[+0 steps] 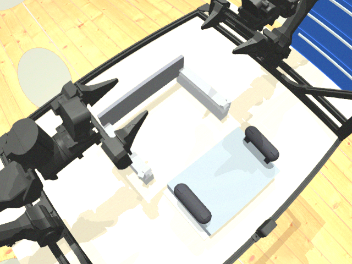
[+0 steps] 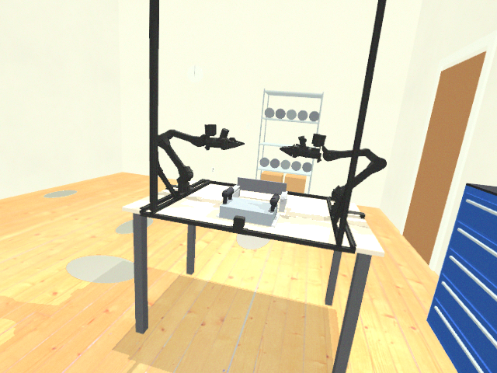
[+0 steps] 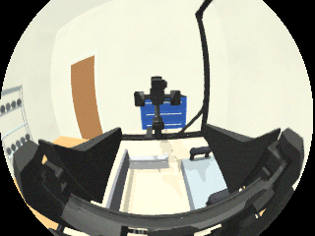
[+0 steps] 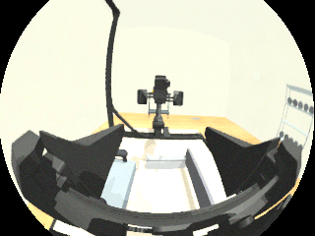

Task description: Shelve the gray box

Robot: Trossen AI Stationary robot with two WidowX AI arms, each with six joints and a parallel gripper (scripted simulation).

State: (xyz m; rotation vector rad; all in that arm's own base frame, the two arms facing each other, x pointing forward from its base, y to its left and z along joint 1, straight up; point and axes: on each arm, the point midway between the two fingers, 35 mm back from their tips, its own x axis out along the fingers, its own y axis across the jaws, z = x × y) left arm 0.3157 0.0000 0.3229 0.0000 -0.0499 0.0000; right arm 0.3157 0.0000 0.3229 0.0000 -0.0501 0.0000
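Now: right hand 290 mm above the gray box, 190 mm past it and 140 mm to the right of it. Also, from my right hand: dark back wall (260 mm below, 150 mm ahead, 140 mm to the left).
Right now my left hand is 190 mm past the gray box, 150 mm to the left of it and 290 mm above it. Also, from my left hand: dark back wall 150 mm ahead, 140 mm to the right, 260 mm below.
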